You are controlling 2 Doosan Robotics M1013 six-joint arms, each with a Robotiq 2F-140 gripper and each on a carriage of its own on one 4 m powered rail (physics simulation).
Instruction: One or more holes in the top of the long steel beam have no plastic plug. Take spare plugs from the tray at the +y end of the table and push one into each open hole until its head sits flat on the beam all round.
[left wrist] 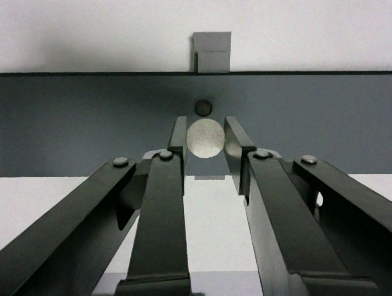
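Observation:
The long steel beam (75, 125) runs across the left wrist view from side to side, dark blue-grey. An open hole (203, 108), round and dark, shows in its top near the middle of the view. My left gripper (205, 133) is shut on a pale plastic plug (205, 135), whose round head shows between the fingertips. The plug appears over the beam, just below the hole in the view and apart from it. The plug's shank is hidden under its head. My right gripper does not show in this view.
A grey stepped block (214, 52) stands against the beam's far edge, in line with the hole. A small grey edge (210, 177) shows at the beam's near side, between the fingers. A pale surface (310, 35) lies beyond the beam and a light grey band crosses the bottom.

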